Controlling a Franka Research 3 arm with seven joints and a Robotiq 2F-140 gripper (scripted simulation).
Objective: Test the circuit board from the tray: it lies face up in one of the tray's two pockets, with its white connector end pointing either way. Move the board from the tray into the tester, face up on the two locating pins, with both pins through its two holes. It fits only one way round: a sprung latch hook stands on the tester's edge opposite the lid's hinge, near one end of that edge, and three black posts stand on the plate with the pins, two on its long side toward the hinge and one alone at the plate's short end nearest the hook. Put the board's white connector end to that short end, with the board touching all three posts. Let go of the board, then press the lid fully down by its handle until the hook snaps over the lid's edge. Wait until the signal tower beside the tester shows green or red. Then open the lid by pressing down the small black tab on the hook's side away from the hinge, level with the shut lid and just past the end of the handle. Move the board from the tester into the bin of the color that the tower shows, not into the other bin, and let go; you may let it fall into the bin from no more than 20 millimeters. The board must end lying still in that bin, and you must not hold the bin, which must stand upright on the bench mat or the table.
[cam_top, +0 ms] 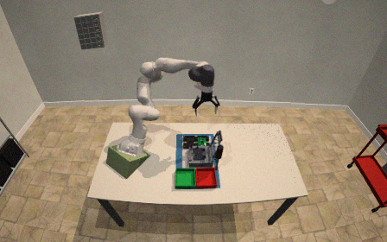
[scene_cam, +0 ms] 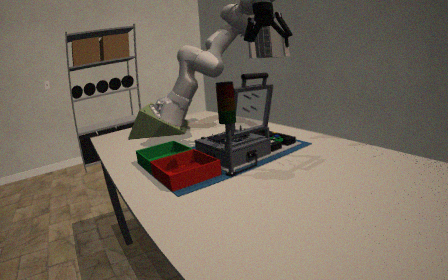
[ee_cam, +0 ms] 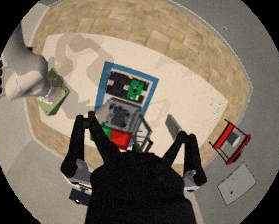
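My gripper is now 32 cm above the green circuit board and 1 cm past it. From my hand the other things lie so: plate (26 cm below, 16 cm to the right, 5 cm behind); red bin (37 cm to the right, 32 cm below, 2 cm behind); clear lid (17 cm to the right, 15 cm below, 7 cm ahead).
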